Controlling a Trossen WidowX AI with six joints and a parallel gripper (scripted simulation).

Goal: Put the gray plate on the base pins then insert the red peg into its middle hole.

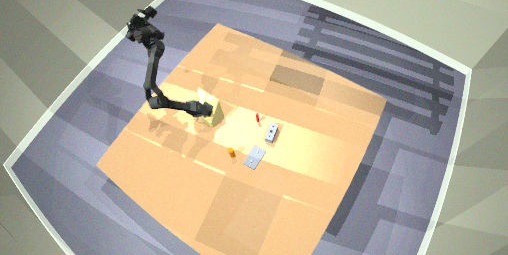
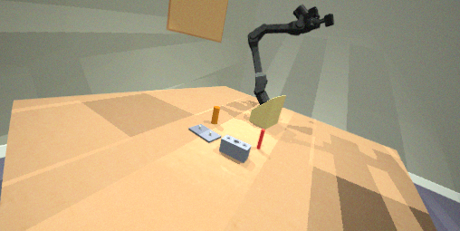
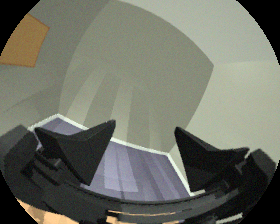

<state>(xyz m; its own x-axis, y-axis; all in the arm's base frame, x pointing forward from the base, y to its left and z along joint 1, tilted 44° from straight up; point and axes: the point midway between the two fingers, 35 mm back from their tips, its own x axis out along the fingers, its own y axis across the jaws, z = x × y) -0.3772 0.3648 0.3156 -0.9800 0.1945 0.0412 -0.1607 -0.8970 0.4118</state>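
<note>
Now: gripper tip 76 cm short of the gray plate, 5 cm to the right of it and 56 cm above it. From my gripper tip the other things lie so: red peg 65 cm ahead, 8 cm to the left, 56 cm below; base 75 cm ahead, 11 cm to the right, 59 cm below; orange cylinder 65 cm ahead, 16 cm to the right, 56 cm below.
</note>
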